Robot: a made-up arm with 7 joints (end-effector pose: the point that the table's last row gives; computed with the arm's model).
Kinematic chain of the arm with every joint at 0, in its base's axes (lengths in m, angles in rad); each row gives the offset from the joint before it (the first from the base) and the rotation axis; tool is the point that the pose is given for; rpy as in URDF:
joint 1: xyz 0 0 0.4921 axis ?
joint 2: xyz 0 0 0 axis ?
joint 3: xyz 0 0 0.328 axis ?
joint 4: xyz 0.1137 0 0 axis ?
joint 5: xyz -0.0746 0 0.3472 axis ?
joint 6: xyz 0 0 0 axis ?
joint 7: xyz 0.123 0 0 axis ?
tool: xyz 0 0 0 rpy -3.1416 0 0
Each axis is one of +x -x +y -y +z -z.
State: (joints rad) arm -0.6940 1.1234 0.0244 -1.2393 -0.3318 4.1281 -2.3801
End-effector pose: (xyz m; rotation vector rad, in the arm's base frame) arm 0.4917 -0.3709 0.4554 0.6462 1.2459 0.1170
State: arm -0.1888 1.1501 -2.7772 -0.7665 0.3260 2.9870 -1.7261
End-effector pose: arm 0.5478 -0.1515 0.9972 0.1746 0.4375 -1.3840
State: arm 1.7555 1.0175 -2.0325 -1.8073 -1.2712 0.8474 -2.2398
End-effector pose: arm 0.4400 0.1507 0.9049 1.7179 0.4260 -2.2506
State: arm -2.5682 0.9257 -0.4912 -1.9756 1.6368 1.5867 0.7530
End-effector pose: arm -0.5457 -0.0274 0.2146 1.5746 1.2417 -0.6247
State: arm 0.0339 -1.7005 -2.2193 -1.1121 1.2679 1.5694 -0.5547
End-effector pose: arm -0.5449 -0.4191 0.1134 0.0791 0.9900 -2.2523
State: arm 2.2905 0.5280 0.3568 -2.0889 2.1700 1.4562 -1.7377
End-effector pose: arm -0.5092 0.2664 0.3731 -0.2692 -1.0764 1.3821
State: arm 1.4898 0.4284 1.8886 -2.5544 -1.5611 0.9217 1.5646
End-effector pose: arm -0.4271 -0.0219 0.5160 -0.7465 -1.7467 -2.0264
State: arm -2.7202 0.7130 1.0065 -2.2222 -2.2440 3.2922 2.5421
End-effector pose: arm -0.0088 -0.4063 0.5103 -1.1859 2.4396 -1.0940
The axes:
joint 1: +z
joint 2: +y
joint 3: +z
joint 4: -y
joint 5: +z
joint 6: -y
joint 7: -z

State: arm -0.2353 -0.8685 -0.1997 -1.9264 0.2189 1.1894 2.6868
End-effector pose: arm 0.1754 -0.1456 1.0363 -0.2499 2.8480 0.3897
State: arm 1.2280 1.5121 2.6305 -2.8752 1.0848 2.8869 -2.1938
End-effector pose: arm -0.2482 0.0707 0.7356 1.1923 -0.7731 0.5975
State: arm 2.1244 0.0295 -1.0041 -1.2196 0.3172 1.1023 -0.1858
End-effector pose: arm 0.2097 0.5020 0.9887 -2.2220 -1.9287 0.3549
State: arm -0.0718 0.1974 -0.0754 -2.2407 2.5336 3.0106 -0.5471
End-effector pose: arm 0.3771 -0.1257 0.4992 -1.1970 2.0816 -0.5654
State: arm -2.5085 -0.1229 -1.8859 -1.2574 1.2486 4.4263 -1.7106
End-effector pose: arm -0.0175 0.3346 0.9531 -1.6332 -0.3644 -2.0913
